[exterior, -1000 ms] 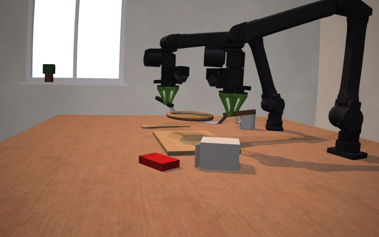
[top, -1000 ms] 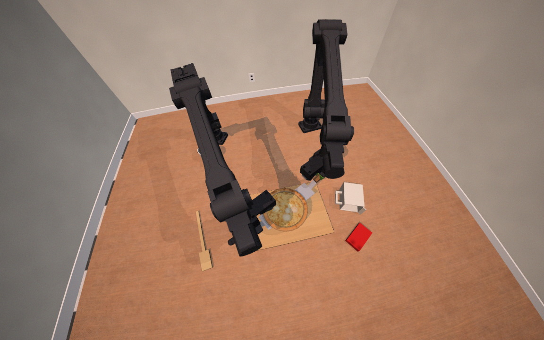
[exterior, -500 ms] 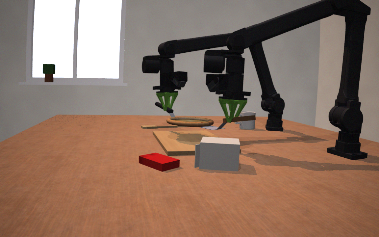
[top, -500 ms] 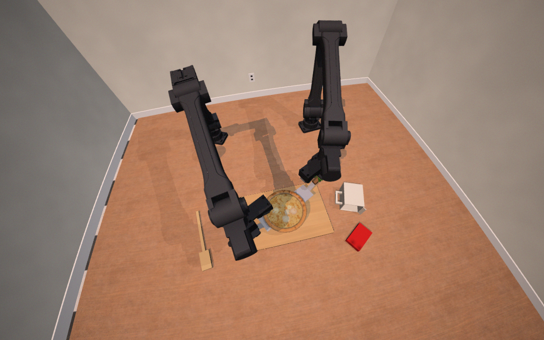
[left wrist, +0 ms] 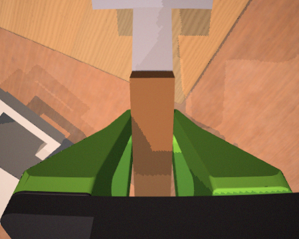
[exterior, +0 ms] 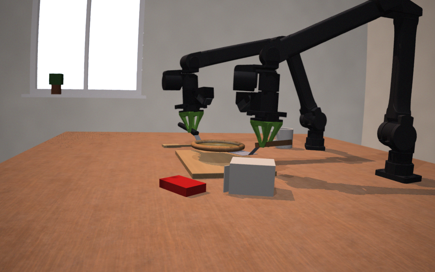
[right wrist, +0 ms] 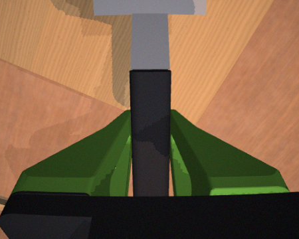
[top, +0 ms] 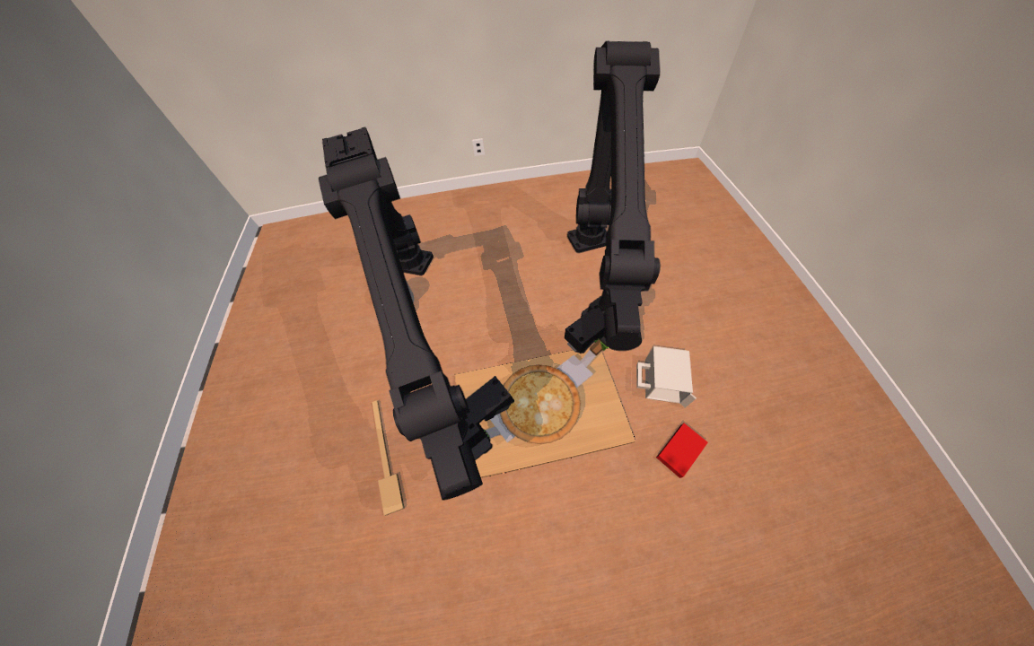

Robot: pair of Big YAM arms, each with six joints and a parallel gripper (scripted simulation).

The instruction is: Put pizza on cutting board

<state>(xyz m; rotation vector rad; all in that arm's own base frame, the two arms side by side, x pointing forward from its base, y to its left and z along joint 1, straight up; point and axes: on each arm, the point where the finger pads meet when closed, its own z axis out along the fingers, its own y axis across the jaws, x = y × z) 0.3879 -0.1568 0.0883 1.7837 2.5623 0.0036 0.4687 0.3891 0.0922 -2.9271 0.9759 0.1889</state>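
Now: the pizza 7 cm behind my right hand, 14 cm to the left of it and 4 cm below it. From my right hand the other things lie so: black-handled turner 1 cm behind, 1 cm to the left, 1 cm below; then wooden spatula 1 cm ahead, 21 cm to the right, 9 cm below; then cutting board 8 cm behind, 14 cm to the left, 8 cm below.
Right now the white boxy mug is 130 mm to the left of my left hand, 80 mm ahead of it and 50 mm below it. Also, from my left hand: brown-handled turner (30 mm to the right, 20 mm below, 20 mm ahead); pizza (160 mm to the right, 100 mm ahead, 30 mm below); cutting board (160 mm to the right, 100 mm ahead, 80 mm below).
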